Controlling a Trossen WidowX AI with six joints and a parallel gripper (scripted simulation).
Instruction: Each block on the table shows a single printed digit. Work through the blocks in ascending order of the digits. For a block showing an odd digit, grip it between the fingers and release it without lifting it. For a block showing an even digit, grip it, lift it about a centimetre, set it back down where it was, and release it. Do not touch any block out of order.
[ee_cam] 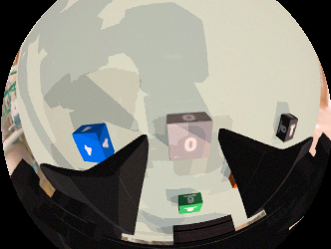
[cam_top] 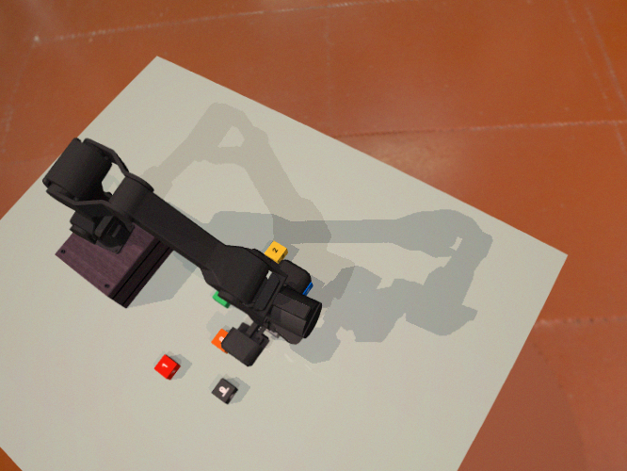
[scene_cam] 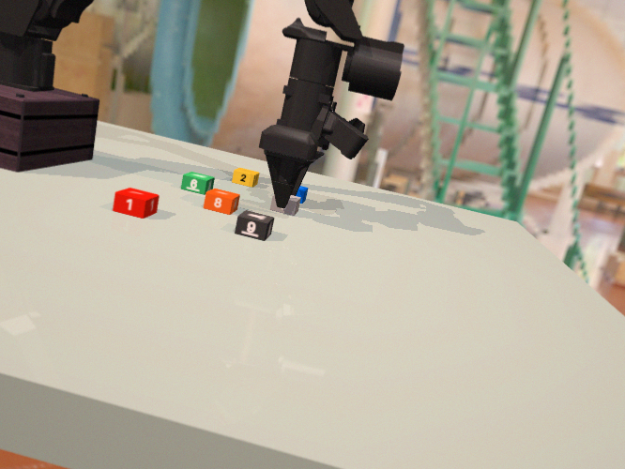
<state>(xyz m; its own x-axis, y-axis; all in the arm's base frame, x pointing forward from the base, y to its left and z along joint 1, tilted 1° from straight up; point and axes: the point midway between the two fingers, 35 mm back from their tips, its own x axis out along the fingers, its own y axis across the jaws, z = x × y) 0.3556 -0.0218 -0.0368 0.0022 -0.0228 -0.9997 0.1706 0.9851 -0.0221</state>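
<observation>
Now: the grey block right at my gripper tip. Round my gripper tip: blue block (1 cm ahead, 8 cm to the left); then green block (12 cm behind, 1 cm to the left); then orange block (8 cm behind, 7 cm to the right).
</observation>
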